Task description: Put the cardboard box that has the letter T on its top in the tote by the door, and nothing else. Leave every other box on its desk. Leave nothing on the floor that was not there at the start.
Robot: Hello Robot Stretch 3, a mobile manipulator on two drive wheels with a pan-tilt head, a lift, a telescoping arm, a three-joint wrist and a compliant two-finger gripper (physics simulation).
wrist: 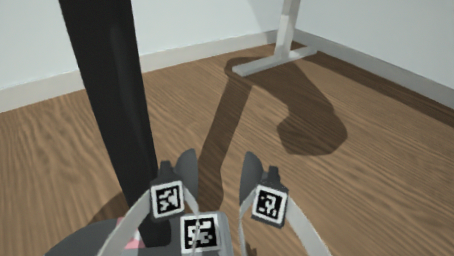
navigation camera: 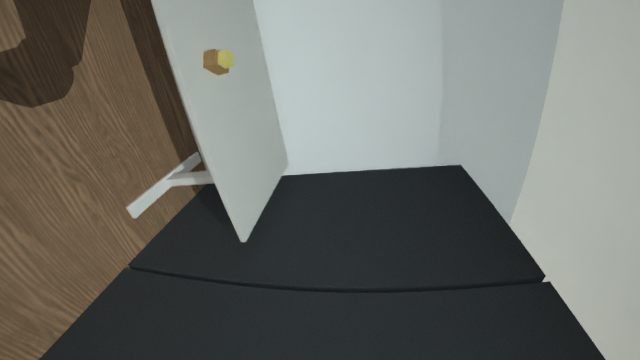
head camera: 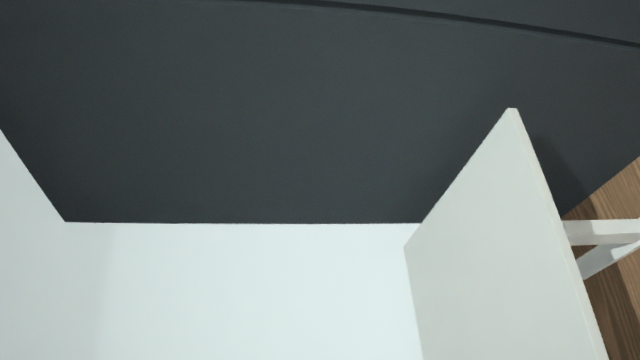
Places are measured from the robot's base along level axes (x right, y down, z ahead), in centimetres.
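Pixels of known places: gripper, between the fingertips: (wrist: 219,168).
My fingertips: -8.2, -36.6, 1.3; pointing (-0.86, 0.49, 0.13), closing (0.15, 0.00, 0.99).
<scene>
Ahead of a thing's pixels: the offset from my fingertips to its top centre, as dx, dy, dz. "pt": to the spot under its first point. Level surfaces: height alone.
My gripper (wrist: 219,168) is open and empty in the wrist view, with wooden floor behind its fingers. A small brown block-like thing @[-44.1, -40.4, +70.0] (navigation camera: 212,62) with a yellow thing @[-44.3, -44.2, +69.6] (navigation camera: 226,59) against it shows on the white desk @[dy -35.4] (navigation camera: 235,130) (head camera: 505,240) in the navigation camera view. They are too small to tell whether the brown one is a cardboard box, and no letter can be read. The desk juts out from the white wall, beside dark panels. The box with the letter T, the tote and the door do not show in these views.
Dark grey panels @[pt +25.0, -91.6, +111.0] (head camera: 250,115) (navigation camera: 380,225) with a seam stand close by. White foot bars (navigation camera: 150,192) (wrist: 275,61) stand on the wooden floor @[dy +36.6] (navigation camera: 75,200) (wrist: 200,95). A black post (wrist: 110,90) rises left of the fingers. White walls (head camera: 260,290) (navigation camera: 360,90) are behind.
</scene>
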